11 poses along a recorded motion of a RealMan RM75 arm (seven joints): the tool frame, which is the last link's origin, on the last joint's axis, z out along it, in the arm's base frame.
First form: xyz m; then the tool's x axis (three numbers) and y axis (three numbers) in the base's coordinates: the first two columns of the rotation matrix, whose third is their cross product.
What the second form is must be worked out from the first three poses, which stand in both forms.
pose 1, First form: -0.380 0.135 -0.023 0.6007 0.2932 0.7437 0.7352 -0.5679 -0.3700
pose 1, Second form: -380 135 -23 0.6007 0.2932 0.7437 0.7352 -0.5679 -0.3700
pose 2, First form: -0.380 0.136 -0.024 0.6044 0.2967 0.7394 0.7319 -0.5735 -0.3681
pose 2, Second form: -380 136 -24 0.6044 0.2967 0.7394 0.7319 -0.5735 -0.3681
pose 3, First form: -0.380 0.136 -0.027 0.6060 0.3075 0.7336 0.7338 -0.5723 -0.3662
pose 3, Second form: -380 136 -27 0.6060 0.3075 0.7336 0.7338 -0.5723 -0.3662
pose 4, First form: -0.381 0.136 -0.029 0.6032 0.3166 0.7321 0.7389 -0.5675 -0.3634
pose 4, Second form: -381 136 -29 0.6032 0.3166 0.7321 0.7389 -0.5675 -0.3634
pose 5, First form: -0.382 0.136 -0.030 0.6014 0.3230 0.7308 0.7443 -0.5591 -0.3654
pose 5, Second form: -382 136 -30 0.6014 0.3230 0.7308 0.7443 -0.5591 -0.3654
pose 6, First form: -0.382 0.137 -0.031 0.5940 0.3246 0.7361 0.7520 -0.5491 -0.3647
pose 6, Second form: -382 137 -31 0.5940 0.3246 0.7361 0.7520 -0.5491 -0.3647
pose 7, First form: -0.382 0.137 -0.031 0.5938 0.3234 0.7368 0.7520 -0.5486 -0.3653
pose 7, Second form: -382 137 -31 0.5938 0.3234 0.7368 0.7520 -0.5486 -0.3653
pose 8, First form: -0.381 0.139 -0.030 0.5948 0.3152 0.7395 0.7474 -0.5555 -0.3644
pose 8, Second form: -381 139 -30 0.5948 0.3152 0.7395 0.7474 -0.5555 -0.3644
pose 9, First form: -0.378 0.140 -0.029 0.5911 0.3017 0.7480 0.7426 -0.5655 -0.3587
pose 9, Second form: -378 140 -29 0.5911 0.3017 0.7480 0.7426 -0.5655 -0.3587
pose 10, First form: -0.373 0.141 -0.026 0.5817 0.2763 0.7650 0.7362 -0.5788 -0.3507
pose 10, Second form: -373 141 -26 0.5817 0.2763 0.7650 0.7362 -0.5788 -0.3507
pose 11, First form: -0.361 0.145 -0.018 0.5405 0.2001 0.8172 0.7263 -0.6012 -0.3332
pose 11, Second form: -361 145 -18 0.5405 0.2001 0.8172 0.7263 -0.6012 -0.3332
